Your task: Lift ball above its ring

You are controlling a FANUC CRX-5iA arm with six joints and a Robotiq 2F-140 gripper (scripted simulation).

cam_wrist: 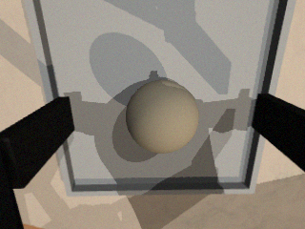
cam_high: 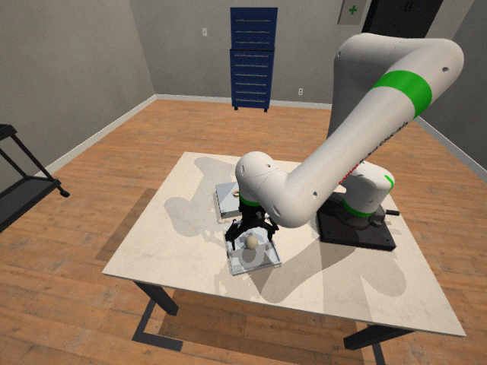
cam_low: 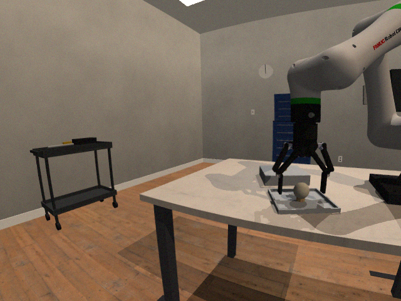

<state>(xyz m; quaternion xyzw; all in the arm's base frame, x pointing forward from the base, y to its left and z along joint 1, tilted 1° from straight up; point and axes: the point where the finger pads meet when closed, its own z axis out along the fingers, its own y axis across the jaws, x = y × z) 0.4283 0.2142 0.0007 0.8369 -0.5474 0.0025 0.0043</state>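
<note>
Right now my hand is 30 mm above the shallow grey tray. Round my hand: beige ball (right at my hand).
</note>
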